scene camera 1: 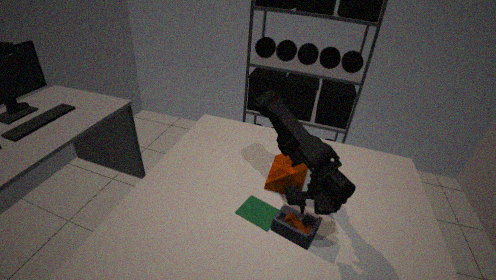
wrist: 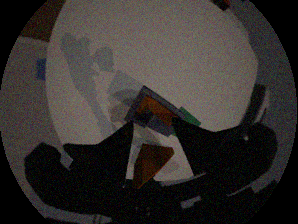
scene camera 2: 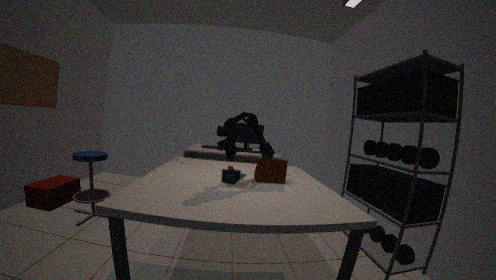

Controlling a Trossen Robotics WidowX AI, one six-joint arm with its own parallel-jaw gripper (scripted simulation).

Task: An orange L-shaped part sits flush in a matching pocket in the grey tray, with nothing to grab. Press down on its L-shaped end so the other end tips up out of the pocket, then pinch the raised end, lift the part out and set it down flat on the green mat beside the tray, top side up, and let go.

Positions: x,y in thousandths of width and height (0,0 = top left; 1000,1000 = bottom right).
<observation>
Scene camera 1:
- gripper: 626,762
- green mat: 513,752
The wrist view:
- gripper: 512,542
</observation>
